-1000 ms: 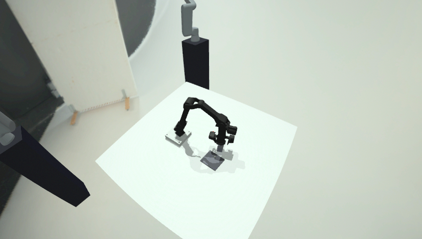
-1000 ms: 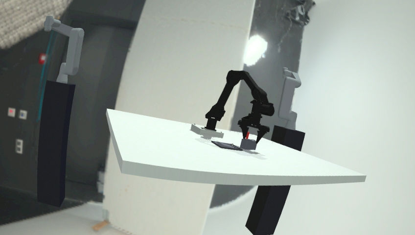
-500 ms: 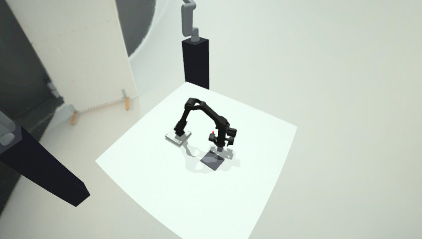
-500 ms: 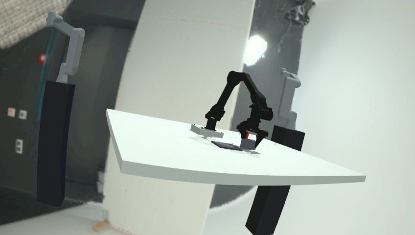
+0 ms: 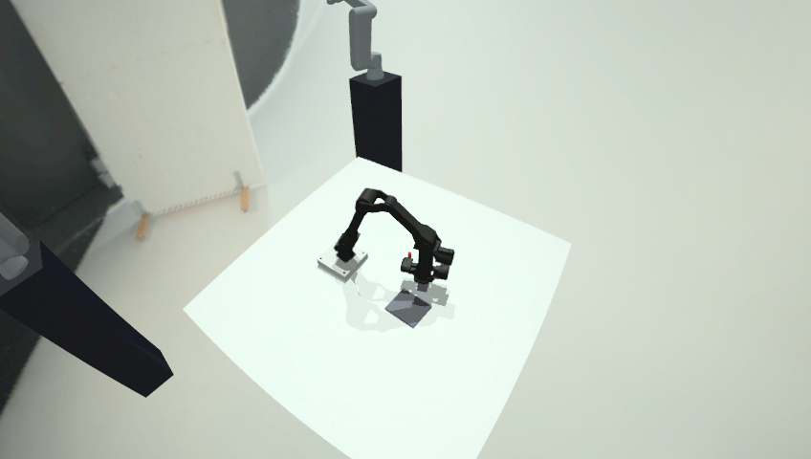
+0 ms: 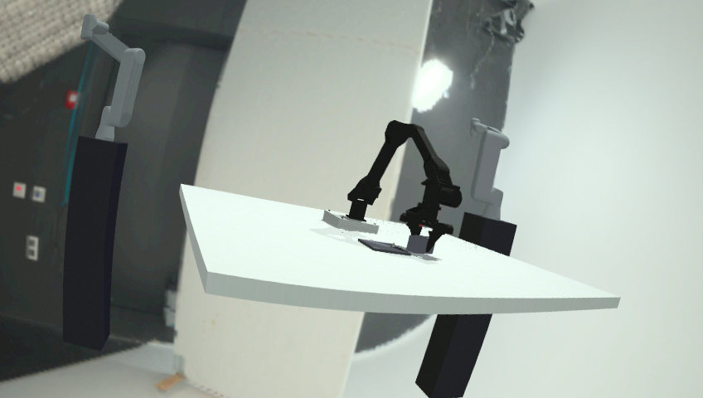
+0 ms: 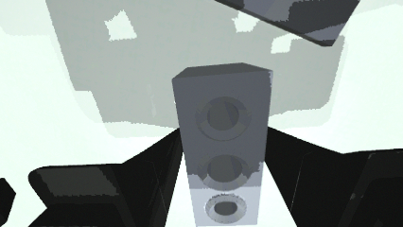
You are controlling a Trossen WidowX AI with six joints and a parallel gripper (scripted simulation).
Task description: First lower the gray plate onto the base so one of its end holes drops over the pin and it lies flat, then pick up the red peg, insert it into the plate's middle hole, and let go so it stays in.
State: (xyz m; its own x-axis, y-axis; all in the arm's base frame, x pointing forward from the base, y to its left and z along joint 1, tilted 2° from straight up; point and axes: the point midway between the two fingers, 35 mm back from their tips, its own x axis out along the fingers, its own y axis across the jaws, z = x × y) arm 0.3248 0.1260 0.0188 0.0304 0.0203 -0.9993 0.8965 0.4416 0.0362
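Right now the gray plate is 3 cm above my gripper tip. Round my gripper tip: dark square base (3 cm ahead, 12 cm to the right); red peg (10 cm behind, 3 cm to the left, 3 cm above).
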